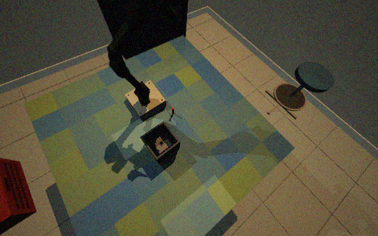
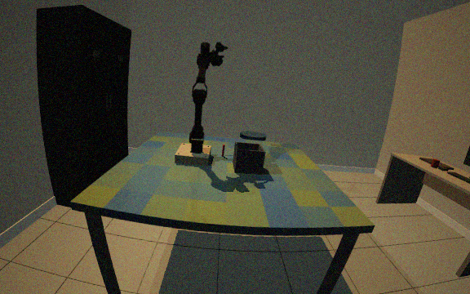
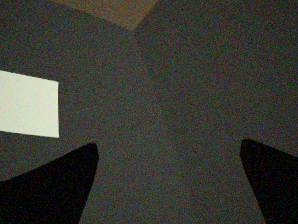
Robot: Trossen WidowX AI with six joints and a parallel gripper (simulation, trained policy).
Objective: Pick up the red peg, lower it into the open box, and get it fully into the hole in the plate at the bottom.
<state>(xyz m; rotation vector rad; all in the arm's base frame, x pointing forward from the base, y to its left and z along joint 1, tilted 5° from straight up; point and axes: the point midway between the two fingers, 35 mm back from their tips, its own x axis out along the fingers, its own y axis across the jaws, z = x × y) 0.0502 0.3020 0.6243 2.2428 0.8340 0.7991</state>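
Right now my gripper tip is 7 cm short of the red peg, 14 cm to the left of it and 67 cm above it.
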